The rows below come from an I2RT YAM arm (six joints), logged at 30 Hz.
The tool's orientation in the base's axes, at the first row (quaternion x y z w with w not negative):
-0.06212 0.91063 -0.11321 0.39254
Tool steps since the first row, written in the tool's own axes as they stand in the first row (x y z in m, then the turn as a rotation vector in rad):
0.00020 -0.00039 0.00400 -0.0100 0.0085 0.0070
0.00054 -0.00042 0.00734 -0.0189 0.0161 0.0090
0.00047 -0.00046 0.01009 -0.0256 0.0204 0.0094
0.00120 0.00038 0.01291 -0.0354 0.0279 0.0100
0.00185 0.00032 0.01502 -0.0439 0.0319 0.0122
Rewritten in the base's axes. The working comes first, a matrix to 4 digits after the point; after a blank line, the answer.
The tool's axes in the first row as the columns of a matrix, in the base's axes (used below as rounded here):
-0.6841 -0.0243 0.7290
-0.2020 0.9666 -0.1574
-0.7008 -0.2550 -0.6662

0.00279 -0.00105 -0.00271 0.0117 0.0091 0.0002
0.00499 -0.00167 -0.00516 0.0191 0.0180 0.0031
0.00705 -0.00213 -0.00693 0.0239 0.0234 0.0065
0.00858 -0.00191 -0.00954 0.0308 0.0325 0.0110
0.00968 -0.00243 -0.01138 0.0382 0.0378 0.0145

